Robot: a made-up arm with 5 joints.
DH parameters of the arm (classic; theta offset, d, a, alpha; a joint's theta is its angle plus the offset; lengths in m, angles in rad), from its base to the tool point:
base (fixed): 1.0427 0 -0.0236 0
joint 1: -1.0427 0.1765 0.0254 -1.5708
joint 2: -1.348 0 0.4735 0
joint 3: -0.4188 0 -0.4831 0
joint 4: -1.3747 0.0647 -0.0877 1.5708
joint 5: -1.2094 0 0.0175 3.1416
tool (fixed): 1.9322 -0.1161 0 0
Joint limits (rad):
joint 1: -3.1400..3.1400
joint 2: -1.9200..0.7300
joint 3: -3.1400..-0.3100
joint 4: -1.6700..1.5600
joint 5: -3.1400..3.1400
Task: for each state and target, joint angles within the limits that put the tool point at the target. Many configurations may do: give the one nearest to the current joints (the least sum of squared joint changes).
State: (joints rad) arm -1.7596 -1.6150 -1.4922 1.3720 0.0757
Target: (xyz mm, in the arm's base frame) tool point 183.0 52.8 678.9
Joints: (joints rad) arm -2.5436 -1.7834 -0.9375 1.5600 0.1263
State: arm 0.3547 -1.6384 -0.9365 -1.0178 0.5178
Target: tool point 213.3 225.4 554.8
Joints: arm 0.6664 -0.7797 -0.3244 -0.7740 0.5502
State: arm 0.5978 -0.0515 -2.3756 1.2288 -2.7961
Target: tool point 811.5 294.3 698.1
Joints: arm 0.2765 0.3672 -2.1315 1.2709 -2.7922
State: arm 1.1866 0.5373 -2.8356 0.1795 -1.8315
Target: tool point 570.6 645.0 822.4
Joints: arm 0.7808 0.7300 -2.5785 -0.2934 -1.8164
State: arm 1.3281 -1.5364 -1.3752 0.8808 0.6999
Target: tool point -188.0 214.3 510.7
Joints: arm 2.0197 -1.0066 -0.5077 1.0227 0.7411
